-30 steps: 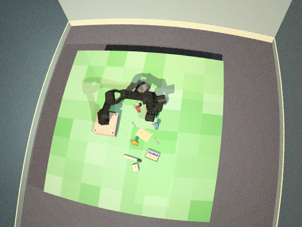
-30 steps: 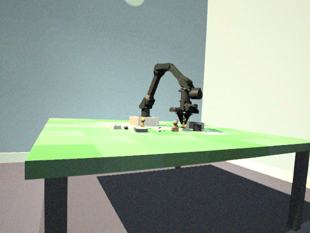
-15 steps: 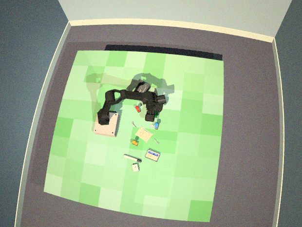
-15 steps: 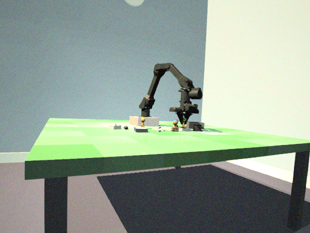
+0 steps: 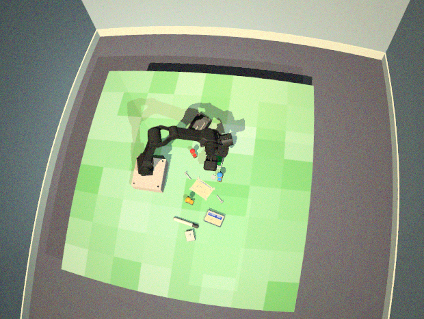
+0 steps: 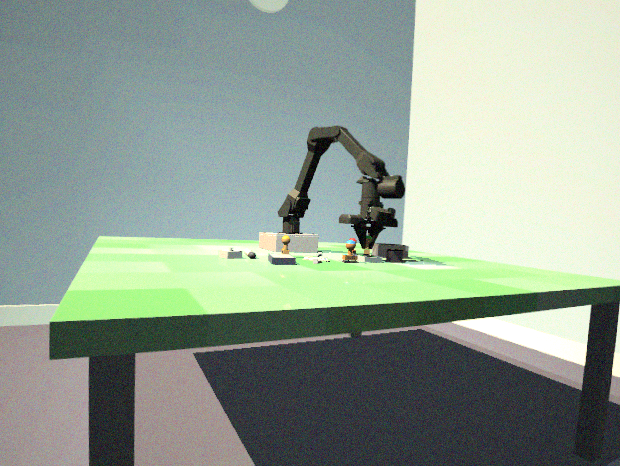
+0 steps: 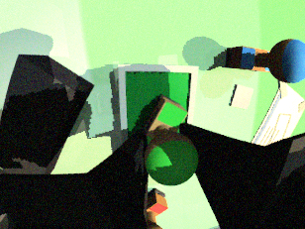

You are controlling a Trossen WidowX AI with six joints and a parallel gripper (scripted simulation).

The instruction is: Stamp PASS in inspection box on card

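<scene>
My gripper tip is right at the green-knobbed stamp. Also, from my gripper tip: green ink pad 30 mm below; then blue stamp 30 mm ahead, 100 mm to the right, 20 mm below; then dark block 30 mm ahead, 100 mm to the left, 20 mm below.
</scene>
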